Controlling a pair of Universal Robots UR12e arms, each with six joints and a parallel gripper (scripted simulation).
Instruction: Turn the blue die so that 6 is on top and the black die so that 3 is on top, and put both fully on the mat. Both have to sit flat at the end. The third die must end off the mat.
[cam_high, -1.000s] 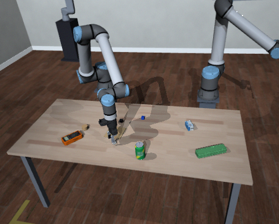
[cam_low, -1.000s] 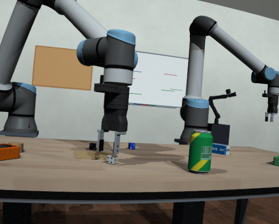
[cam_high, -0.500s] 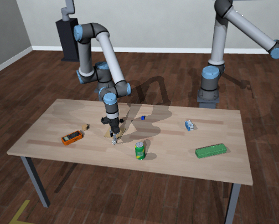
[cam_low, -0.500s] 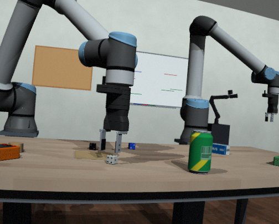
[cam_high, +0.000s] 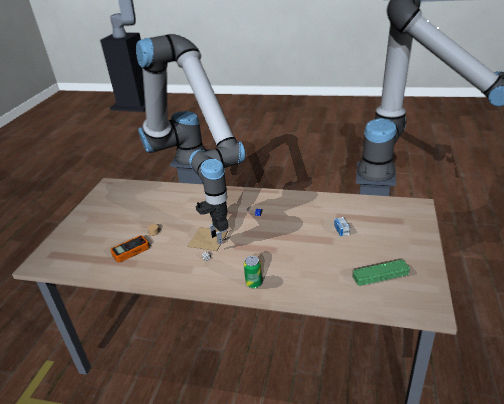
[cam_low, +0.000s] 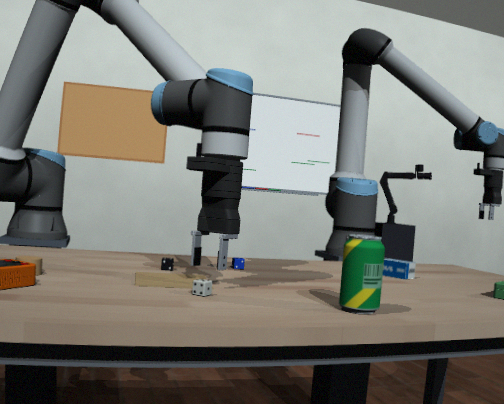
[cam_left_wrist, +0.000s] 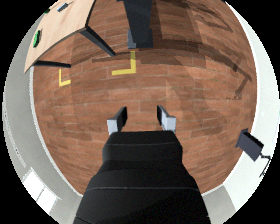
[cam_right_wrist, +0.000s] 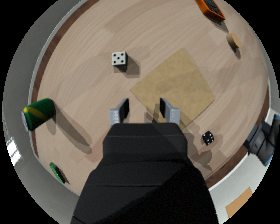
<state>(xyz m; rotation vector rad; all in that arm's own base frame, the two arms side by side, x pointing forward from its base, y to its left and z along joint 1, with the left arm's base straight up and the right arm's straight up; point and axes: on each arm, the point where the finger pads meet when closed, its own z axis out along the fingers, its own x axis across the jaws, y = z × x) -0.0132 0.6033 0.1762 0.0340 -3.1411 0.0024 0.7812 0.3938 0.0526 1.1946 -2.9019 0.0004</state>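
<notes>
My right gripper is now 26 cm past the blue die, 11 cm to the right of it and 4 cm above it. Also, from my right hand: black die (19 cm behind, 6 cm to the right, 4 cm below); then white die (9 cm ahead, 4 cm below, 2 cm to the right); then tan mat (6 cm to the right, 5 cm below, 4 cm behind).
</notes>
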